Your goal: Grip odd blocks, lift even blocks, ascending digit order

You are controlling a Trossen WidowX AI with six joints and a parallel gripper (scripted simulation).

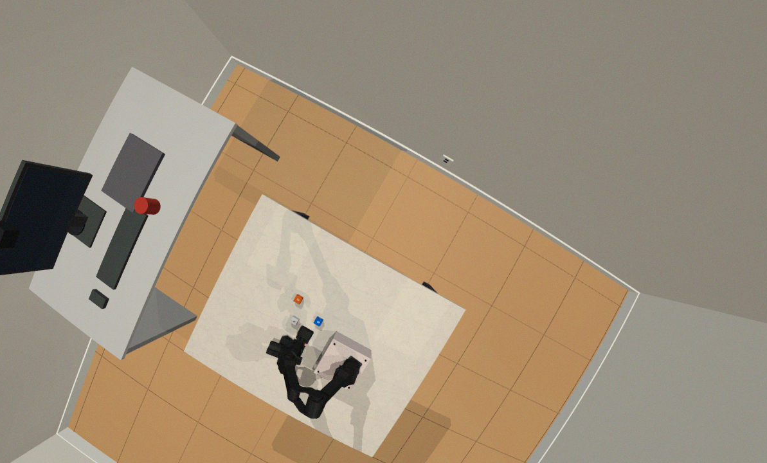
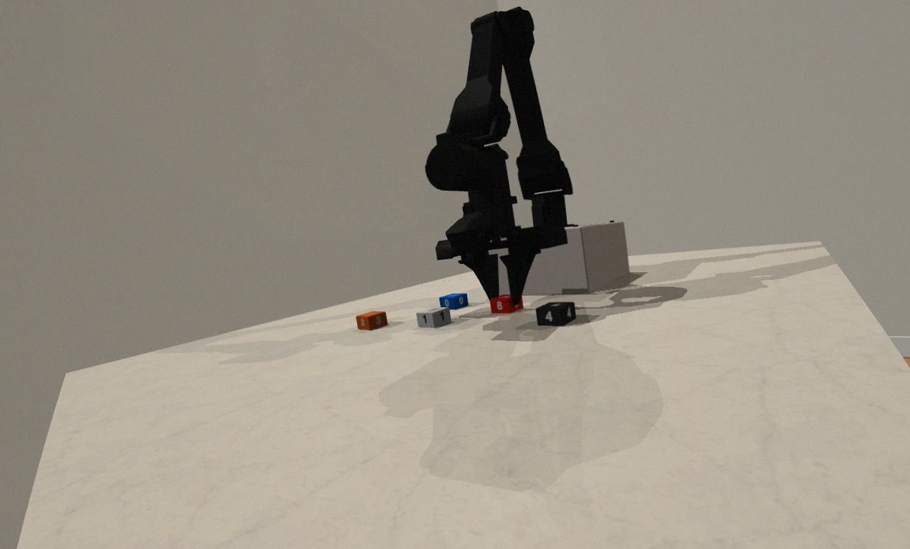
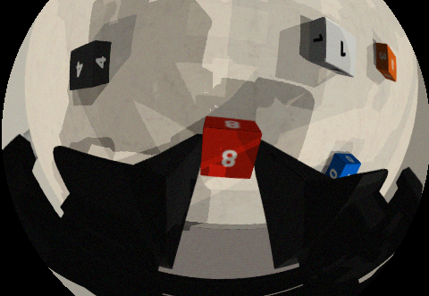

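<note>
Now: the white block 9 cm ahead of my gripper tip and 5 cm to the right of it. Round my gripper tip: blue block: 12 cm to the right; then black block: 11 cm to the left, 3 cm ahead; then red block: right at my gripper tip.
</note>
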